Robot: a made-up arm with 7 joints.
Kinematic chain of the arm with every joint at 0, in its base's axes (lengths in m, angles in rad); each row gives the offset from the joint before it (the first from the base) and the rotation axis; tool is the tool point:
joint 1: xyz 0 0 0.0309 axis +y
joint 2: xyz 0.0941 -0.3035 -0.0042 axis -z
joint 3: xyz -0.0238 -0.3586 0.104 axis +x
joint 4: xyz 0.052 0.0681 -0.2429 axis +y
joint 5: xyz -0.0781 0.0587 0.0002 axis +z
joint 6: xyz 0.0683 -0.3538 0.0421 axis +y
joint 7: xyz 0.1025 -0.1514 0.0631 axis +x
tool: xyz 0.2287 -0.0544 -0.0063
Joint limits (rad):
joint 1: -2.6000..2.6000
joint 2: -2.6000..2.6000
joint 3: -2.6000..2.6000
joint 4: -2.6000..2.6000
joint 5: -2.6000..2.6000
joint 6: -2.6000..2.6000
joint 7: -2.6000..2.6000
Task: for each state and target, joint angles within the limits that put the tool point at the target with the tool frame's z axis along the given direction. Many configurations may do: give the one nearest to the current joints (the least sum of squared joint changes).
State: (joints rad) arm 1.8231 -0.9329 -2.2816 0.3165 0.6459 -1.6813 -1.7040
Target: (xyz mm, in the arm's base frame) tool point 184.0 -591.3 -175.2 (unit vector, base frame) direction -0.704 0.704 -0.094
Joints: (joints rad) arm 2.0999 -1.2276 -2.3660 0.0407 -0.1692 -1.9890 -2.4424
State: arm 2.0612 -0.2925 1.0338 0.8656 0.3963 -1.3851 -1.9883
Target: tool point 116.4 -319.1 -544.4 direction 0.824 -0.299 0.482
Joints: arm 1.1731 -0.1137 1.7051 1.0711 0.6714 -1.4240 -2.0339
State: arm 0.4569 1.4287 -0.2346 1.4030 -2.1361 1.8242 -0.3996
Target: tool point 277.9 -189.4 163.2 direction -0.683 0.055 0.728
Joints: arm 0.2447 1.3022 -0.6936 1.8917 -2.0778 1.8709 -0.6648
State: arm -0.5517 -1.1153 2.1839 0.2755 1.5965 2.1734 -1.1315
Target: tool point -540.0 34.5 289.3 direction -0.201 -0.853 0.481
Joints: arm -1.0595 -1.4615 2.1460 0.4359 1.5215 1.9841 -0.9543
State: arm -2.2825 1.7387 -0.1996 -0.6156 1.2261 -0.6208 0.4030
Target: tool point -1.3 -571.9 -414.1 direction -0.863 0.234 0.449
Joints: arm -2.0239 2.1952 -0.6545 -0.4070 0.8317 -0.1718 -0.2464
